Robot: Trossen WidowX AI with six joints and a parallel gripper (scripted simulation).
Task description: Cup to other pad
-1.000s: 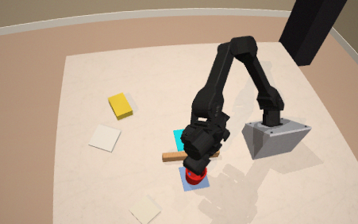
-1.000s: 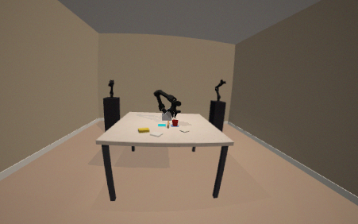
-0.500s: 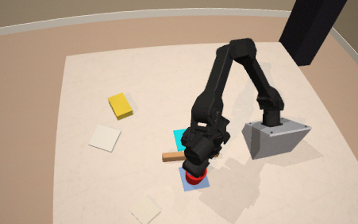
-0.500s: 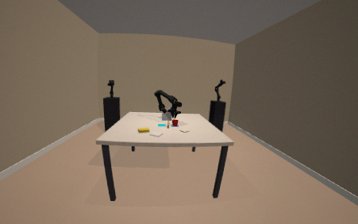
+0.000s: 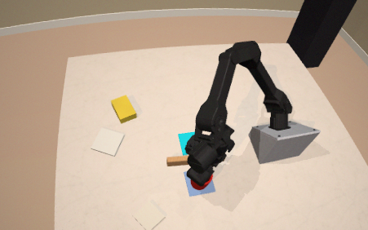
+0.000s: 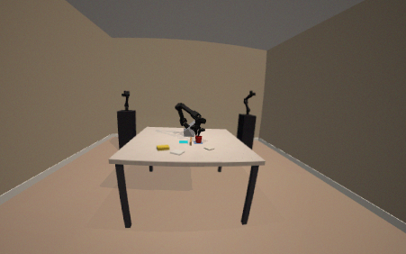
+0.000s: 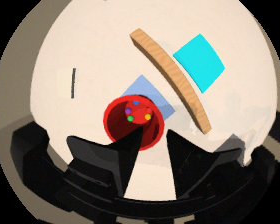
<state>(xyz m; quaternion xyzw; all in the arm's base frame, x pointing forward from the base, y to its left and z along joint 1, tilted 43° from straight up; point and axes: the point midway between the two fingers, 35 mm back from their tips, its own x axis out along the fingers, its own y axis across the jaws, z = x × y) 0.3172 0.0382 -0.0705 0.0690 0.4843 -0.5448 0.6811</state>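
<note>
The cup lies 3 cm ahead of my gripper tip, 1 cm to the left of it and 3 cm below it. From my gripper tip the other things lie so: cyan tile 15 cm to the right, 8 cm below; then yellow block 23 cm ahead, 36 cm to the right, 5 cm below.
</note>
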